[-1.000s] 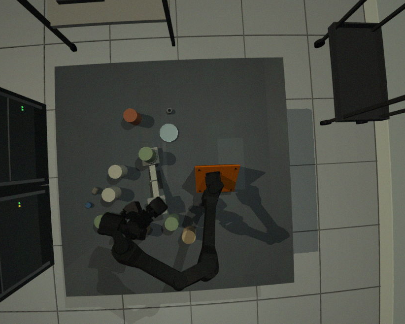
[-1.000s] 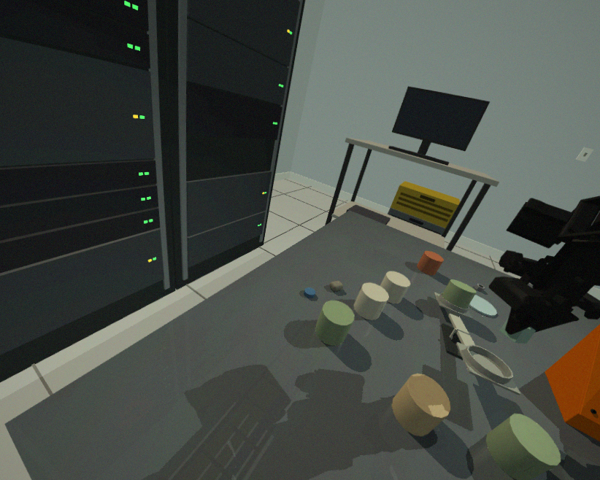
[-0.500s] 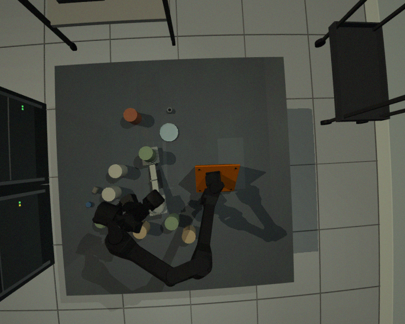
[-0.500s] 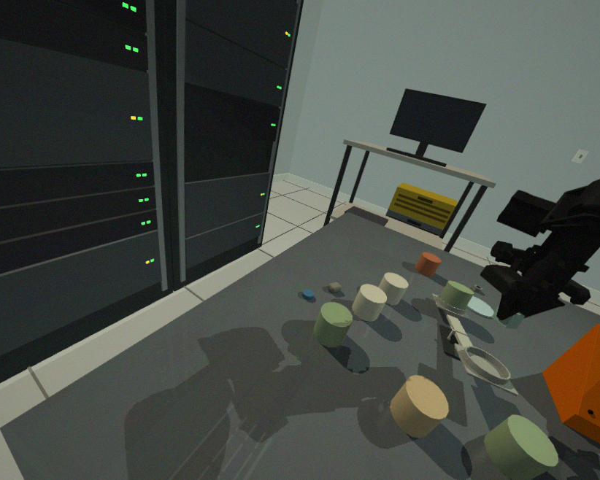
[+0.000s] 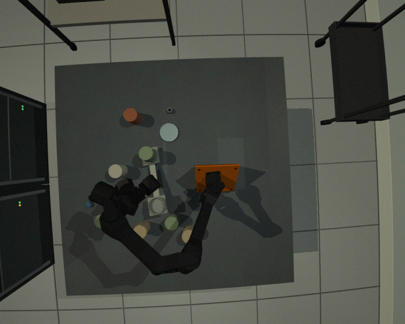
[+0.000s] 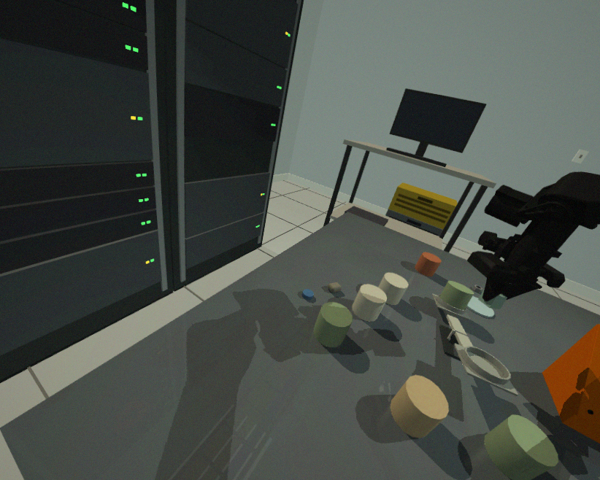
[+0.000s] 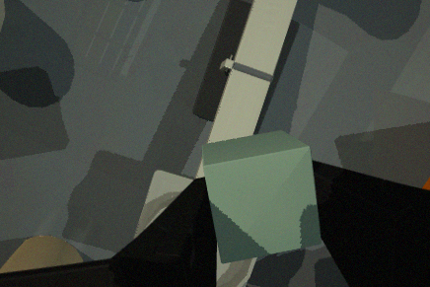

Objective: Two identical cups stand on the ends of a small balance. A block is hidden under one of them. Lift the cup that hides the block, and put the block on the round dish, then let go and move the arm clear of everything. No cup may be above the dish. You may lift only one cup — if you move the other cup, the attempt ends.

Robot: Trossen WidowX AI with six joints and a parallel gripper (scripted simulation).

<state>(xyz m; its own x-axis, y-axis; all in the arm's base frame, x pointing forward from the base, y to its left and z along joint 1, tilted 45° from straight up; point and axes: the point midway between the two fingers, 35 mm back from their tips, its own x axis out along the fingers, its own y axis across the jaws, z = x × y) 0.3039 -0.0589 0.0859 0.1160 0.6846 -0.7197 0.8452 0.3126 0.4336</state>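
Now: gripper tip 120 mm past the pale blue round dish, 280 mm to the left of it and 160 mm above it. Round my gripper tip: pale green block: 10 mm above; then balance beam: 10 mm behind, 30 mm to the right, 130 mm below; then green cup: 180 mm to the right, 110 mm below.
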